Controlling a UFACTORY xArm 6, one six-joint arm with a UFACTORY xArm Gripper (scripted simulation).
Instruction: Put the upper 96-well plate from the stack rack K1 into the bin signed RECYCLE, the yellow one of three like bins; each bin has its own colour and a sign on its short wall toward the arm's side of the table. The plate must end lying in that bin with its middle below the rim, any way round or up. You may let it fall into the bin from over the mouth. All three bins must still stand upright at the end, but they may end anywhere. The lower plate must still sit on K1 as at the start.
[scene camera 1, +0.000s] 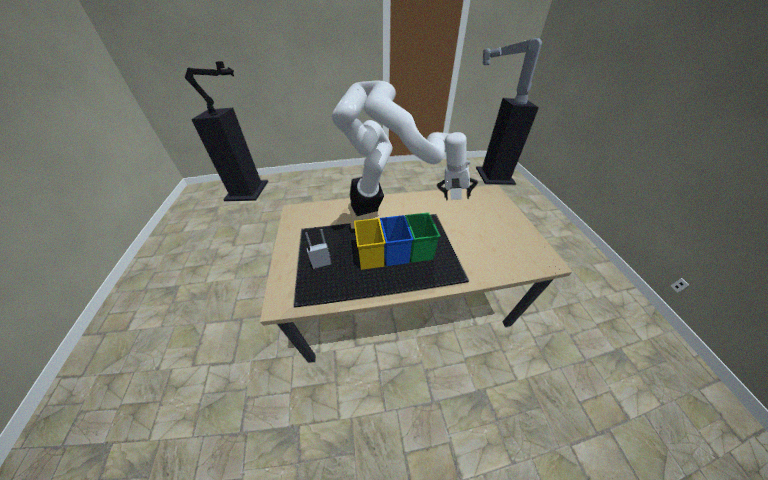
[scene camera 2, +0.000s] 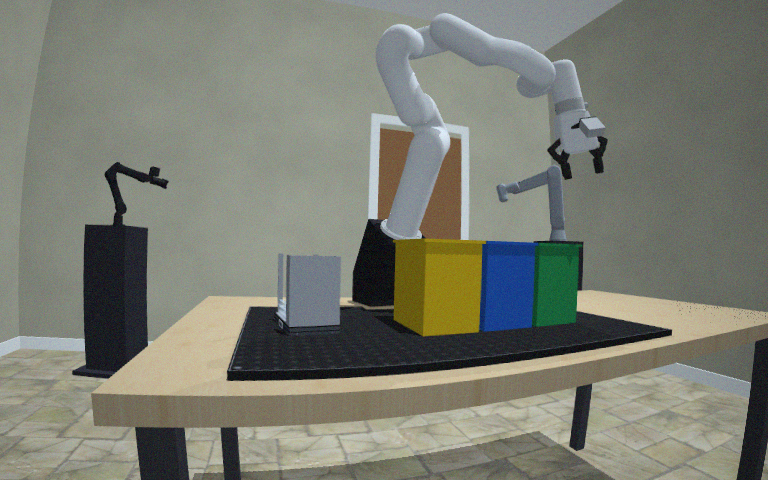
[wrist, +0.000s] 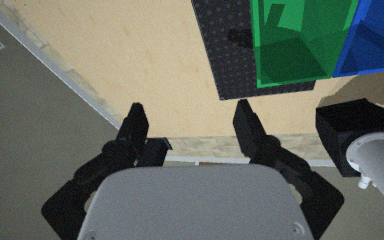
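Note:
My gripper (scene camera 2: 584, 176) is visible. A yellow bin (scene camera 2: 437, 291) (scene camera 1: 370, 240) can be seen too, though in the wrist view it is out of frame. Also present are a green bin (scene camera 2: 556, 265) (scene camera 1: 425, 234) and a blue bin (scene camera 2: 507, 288) (scene camera 1: 398, 238).

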